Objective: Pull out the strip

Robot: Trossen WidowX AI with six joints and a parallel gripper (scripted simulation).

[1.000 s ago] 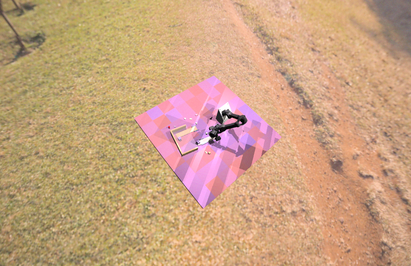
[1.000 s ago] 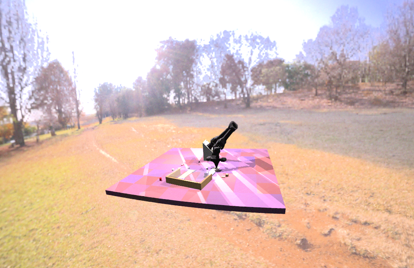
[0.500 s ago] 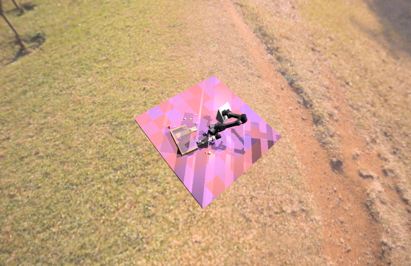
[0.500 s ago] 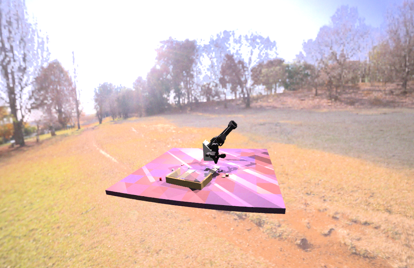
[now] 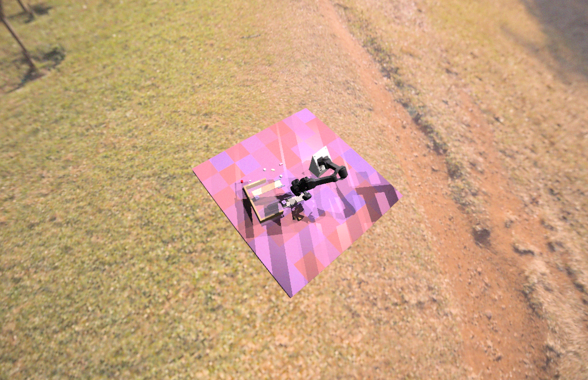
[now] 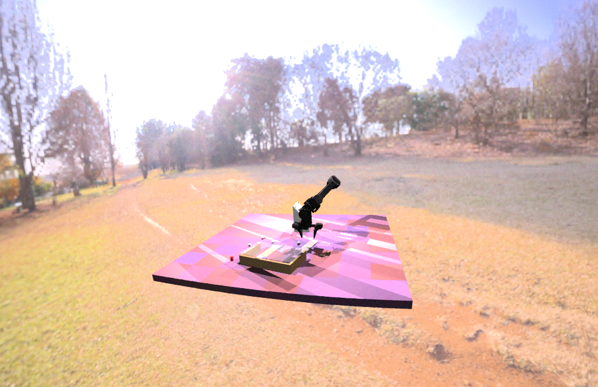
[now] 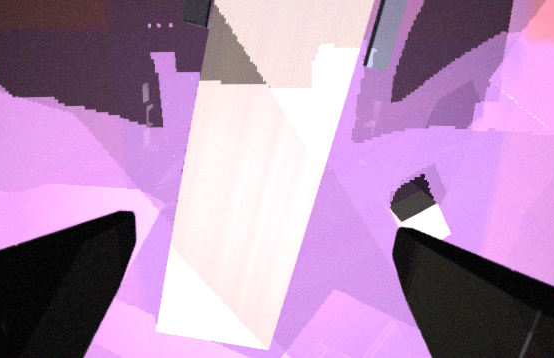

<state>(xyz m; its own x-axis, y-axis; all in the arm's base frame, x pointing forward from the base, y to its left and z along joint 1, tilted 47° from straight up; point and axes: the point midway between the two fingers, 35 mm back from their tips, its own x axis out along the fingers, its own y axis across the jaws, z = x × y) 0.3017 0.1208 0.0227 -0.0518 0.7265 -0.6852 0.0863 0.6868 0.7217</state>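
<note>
Now: the pale strip 50 mm below my gripper tip and 40 mm ahead of it.
</note>
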